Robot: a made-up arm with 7 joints.
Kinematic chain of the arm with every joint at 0, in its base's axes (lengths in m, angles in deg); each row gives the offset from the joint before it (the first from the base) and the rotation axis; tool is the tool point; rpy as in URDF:
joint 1: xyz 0 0 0.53 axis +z
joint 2: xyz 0 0 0 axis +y
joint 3: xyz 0 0 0.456 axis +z
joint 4: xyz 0.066 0 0 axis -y
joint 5: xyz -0.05 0 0.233 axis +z
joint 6: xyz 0 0 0 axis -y
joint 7: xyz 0.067 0 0 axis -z
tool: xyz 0 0 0 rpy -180 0 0
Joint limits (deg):
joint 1: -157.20..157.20
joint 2: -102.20..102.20
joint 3: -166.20..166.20
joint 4: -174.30..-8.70
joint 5: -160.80..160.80
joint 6: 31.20..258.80
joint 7: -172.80..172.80
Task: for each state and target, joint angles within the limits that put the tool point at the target. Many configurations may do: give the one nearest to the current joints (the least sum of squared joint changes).
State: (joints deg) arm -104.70 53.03 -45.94 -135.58 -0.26 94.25 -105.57
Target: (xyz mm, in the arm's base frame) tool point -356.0 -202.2 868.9
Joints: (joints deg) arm -104.39 11.22 -54.14 -114.27 -0.03 98.64 -105.57
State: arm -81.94 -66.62 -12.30 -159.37 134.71 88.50 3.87
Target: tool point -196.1 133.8 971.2
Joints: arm -73.35 -64.73 -25.84 -119.78 135.62 83.83 3.87
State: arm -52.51 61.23 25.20 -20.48 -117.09 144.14 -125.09
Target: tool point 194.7 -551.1 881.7
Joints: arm -82.35 40.45 17.21 -45.12 -126.03 167.48 -125.09
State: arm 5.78 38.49 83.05 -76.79 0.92 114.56 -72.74
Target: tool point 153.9 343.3 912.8
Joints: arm -5.02 29.55 102.92 -114.96 -0.16 107.07 -72.74
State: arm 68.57 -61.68 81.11 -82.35 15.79 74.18 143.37
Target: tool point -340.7 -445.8 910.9
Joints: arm 88.03 -57.94 75.45 -70.31 15.70 76.78 143.37
